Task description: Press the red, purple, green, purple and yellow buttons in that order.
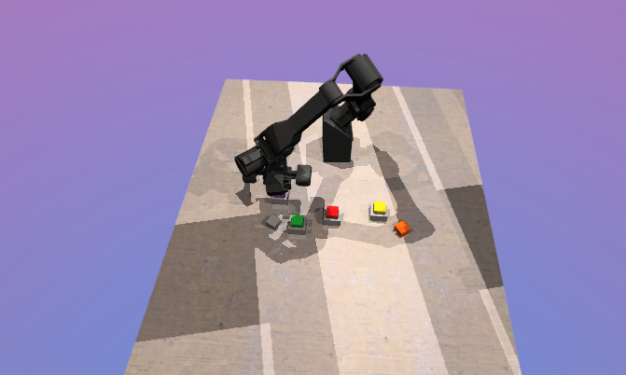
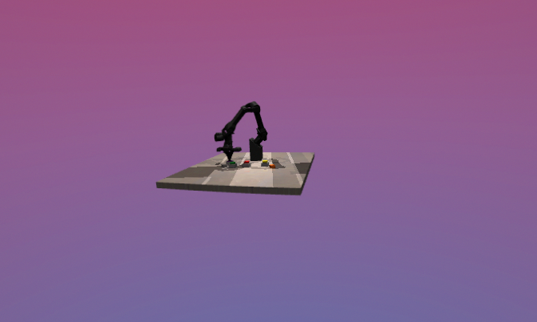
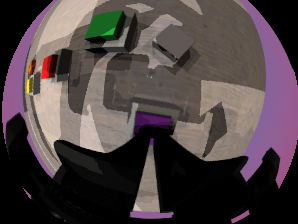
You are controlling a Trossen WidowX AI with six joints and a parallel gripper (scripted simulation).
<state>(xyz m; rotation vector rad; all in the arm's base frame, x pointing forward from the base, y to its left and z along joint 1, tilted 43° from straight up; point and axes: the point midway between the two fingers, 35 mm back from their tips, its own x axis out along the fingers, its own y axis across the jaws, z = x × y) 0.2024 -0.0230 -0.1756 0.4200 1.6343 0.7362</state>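
The green button is 90 mm ahead of my gripper tip and 70 mm to the left of it. The rest, counted from my gripper tip: red button 160 mm to the left, 40 mm ahead; grey block 90 mm ahead, 20 mm below, 10 mm to the left; yellow button 290 mm to the left.
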